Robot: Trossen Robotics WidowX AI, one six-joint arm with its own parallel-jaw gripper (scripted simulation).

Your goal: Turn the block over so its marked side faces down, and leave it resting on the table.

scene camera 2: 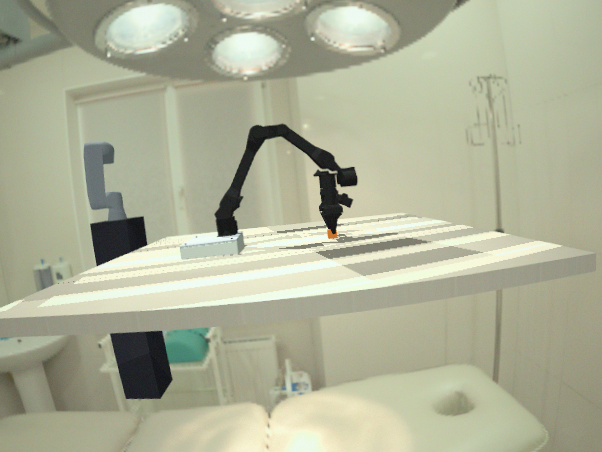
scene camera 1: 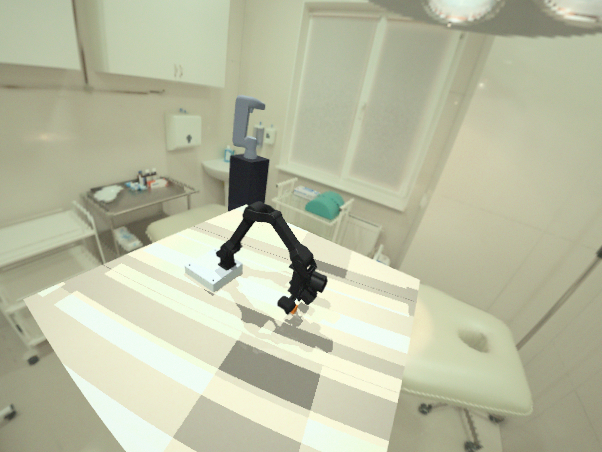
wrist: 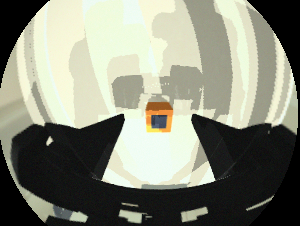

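Holding nothing, my gripper [scene camera 2: 332, 232], [wrist: 158, 117] is open.
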